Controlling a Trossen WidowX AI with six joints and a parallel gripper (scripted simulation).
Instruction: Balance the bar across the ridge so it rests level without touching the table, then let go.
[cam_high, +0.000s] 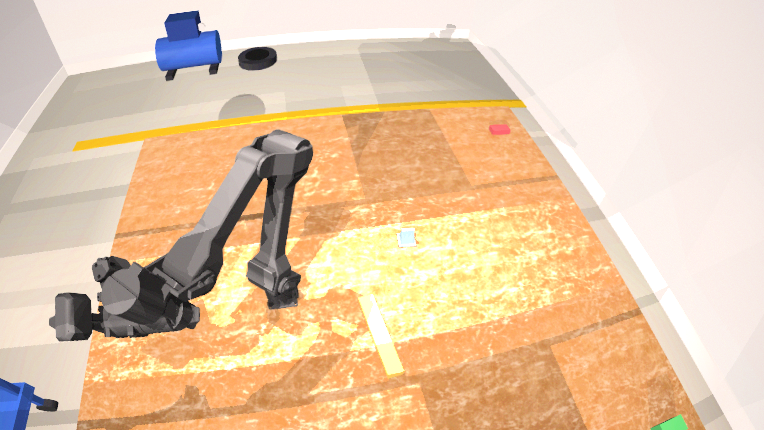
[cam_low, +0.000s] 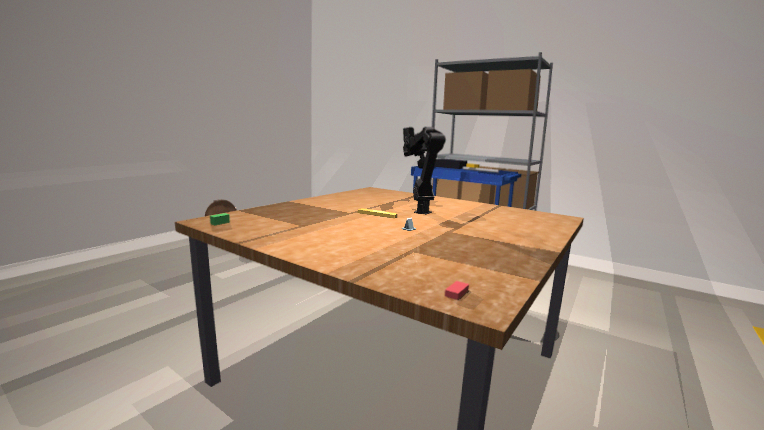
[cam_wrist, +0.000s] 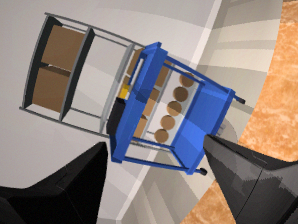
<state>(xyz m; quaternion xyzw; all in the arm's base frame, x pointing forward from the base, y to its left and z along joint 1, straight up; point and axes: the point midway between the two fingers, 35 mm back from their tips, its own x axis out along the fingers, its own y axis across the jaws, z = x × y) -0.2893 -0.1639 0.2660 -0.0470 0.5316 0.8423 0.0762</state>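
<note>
The bar lies 52 cm ahead of my gripper tip, 25 cm below it and 3 cm to the left of it. From my gripper tip the other things lie so: green block (106 cm ahead, 34 cm to the right, 24 cm below); then pink block (106 cm ahead, 66 cm to the left, 25 cm below).
</note>
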